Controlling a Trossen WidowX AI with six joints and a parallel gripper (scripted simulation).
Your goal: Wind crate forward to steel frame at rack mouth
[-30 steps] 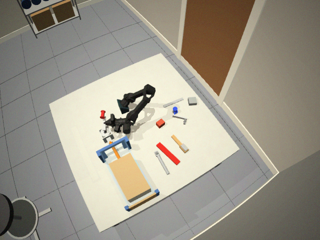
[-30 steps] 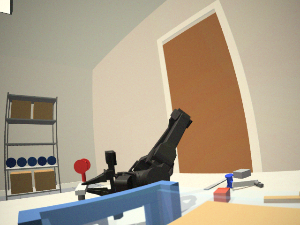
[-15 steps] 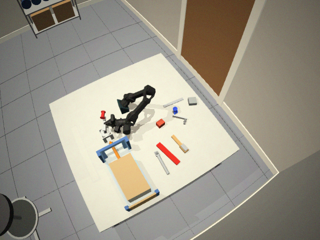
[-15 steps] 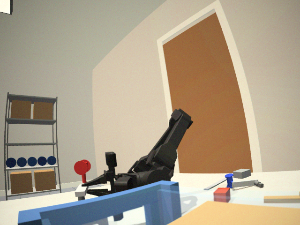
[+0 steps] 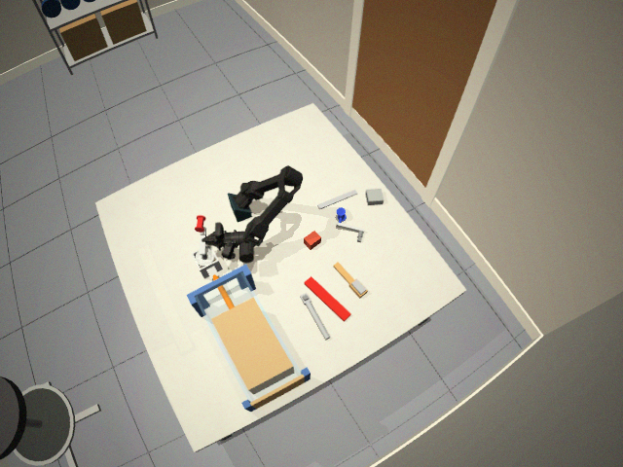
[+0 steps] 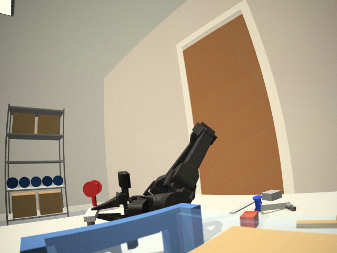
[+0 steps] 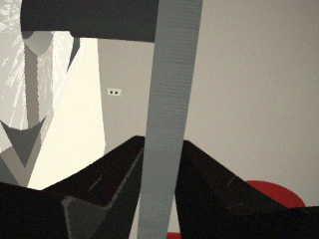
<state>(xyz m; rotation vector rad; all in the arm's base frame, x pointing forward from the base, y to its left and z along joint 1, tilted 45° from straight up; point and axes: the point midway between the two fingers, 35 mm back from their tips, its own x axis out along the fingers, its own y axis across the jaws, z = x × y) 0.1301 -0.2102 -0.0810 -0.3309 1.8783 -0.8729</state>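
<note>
Now: the red grip 4 cm behind my gripper tip, 3 cm to the left of it and 4 cm above it. From my gripper tip the other things lie so: red bar (44 cm ahead, 32 cm to the left, 13 cm below); then wooden brush (43 cm ahead, 45 cm to the left, 12 cm below); then winch (3 cm ahead, 3 cm to the right, 10 cm below).
</note>
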